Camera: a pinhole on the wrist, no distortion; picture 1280 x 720 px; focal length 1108.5 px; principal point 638.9 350.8 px. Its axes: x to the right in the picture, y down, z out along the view. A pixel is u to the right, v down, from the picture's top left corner.
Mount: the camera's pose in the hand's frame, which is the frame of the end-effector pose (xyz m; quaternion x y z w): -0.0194 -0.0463 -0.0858 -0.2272 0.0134 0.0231 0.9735
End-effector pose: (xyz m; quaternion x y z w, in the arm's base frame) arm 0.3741 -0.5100 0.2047 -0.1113 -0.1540 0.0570 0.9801
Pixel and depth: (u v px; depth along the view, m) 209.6 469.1 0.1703
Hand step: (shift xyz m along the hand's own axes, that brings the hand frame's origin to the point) -0.0835 0.0429 0.0612
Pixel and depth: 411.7 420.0 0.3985
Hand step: -0.0960 0.1493 0.2634
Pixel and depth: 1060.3 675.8 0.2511
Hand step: 0.0761 0.1346 0.1033
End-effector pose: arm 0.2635 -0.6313 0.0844 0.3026 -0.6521 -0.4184 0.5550
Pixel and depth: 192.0 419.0 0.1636
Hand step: -0.0832 0.0326 0.0588
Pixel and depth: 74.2 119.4 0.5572
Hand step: -0.2882 0.0853 0.4754
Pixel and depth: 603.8 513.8 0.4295
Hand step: -0.0295 0.2000 0.2718
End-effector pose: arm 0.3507 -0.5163 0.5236 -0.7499 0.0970 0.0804 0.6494
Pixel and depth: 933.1 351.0 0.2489
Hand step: 0.0504 0.0666 0.1349
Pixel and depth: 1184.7 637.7 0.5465
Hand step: 0.2506 0.3329 0.3318
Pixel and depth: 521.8 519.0 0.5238
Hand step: -0.0705 0.2548 0.3507
